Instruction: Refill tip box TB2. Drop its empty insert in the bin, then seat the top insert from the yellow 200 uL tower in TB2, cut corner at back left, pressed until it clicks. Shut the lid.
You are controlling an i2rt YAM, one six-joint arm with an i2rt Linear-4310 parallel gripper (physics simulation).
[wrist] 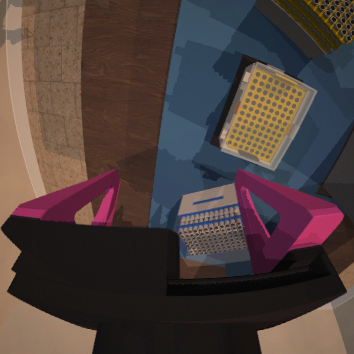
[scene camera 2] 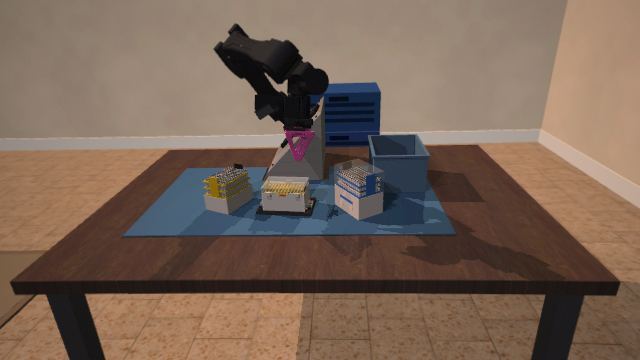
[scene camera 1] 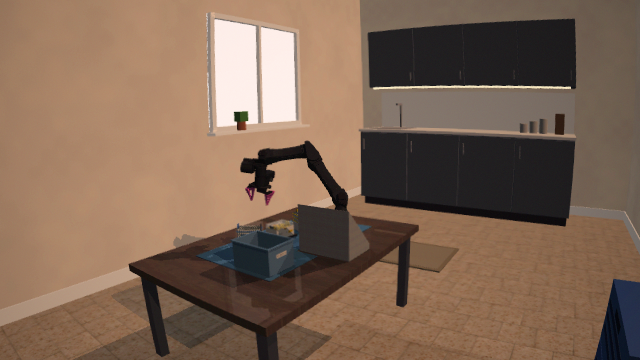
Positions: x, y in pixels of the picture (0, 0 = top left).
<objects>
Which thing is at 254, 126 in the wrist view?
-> A tip box TB2.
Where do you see a blue and white tip tower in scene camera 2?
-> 358, 186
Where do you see a blue and white tip tower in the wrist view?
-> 208, 222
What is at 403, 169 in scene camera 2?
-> A blue bin.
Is my gripper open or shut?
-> Open.
</objects>
